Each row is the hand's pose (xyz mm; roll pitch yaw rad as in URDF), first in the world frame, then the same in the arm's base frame.
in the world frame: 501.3 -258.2 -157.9 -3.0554 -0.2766 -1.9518
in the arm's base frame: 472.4 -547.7 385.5 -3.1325 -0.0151 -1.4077
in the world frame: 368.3 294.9 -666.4 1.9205 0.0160 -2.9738
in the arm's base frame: 26.8 -33.2 40.7 1.6564 0.0843 -2.4543
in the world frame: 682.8 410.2 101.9 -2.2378 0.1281 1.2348
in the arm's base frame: 329.8 34.3 819.2 -2.1718 -0.1362 1.7674
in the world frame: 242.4 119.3 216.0 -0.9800 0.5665 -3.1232
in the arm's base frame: 106.2 -456.7 840.4 -1.3037 0.5724 -2.7660
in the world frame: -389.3 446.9 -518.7 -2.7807 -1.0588 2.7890
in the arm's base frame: -684.7 -325.7 205.1 2.9389 -1.0628 -2.4664
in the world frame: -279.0 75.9 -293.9 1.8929 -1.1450 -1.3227
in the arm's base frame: -381.0 -632.0 325.0 2.0342 -0.8825 -0.9109
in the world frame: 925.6 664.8 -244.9 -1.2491 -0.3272 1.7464
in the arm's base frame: 374.1 452.1 559.3 -1.3344 -0.5887 2.3173
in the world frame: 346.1 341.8 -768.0 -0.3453 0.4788 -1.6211
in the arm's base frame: -27.1 19.2 -45.2 -0.3304 0.7509 -1.0796
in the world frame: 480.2 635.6 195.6 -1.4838 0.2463 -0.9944
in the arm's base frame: 54.8 95.9 964.9 -1.2974 0.4553 -0.3970
